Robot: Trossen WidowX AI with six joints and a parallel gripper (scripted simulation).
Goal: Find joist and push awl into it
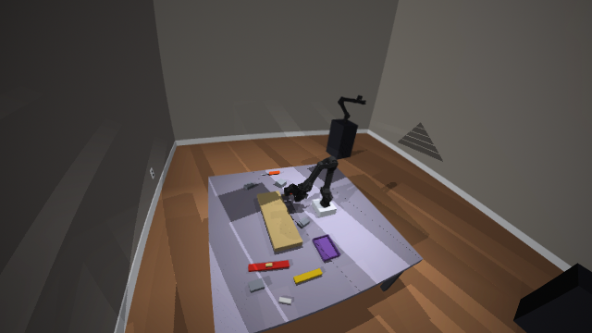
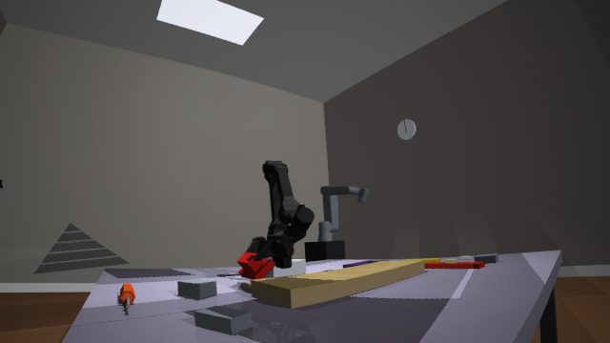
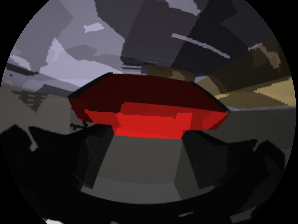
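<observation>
The awl is 20 mm to the right of my gripper tip and 80 mm below it. Also, from my gripper tip: orange-handled tool (80 mm ahead, 350 mm to the right, 70 mm below); red stud finder (20 mm ahead, 10 mm below); purple tray (30 mm ahead, 540 mm to the left, 70 mm below).
</observation>
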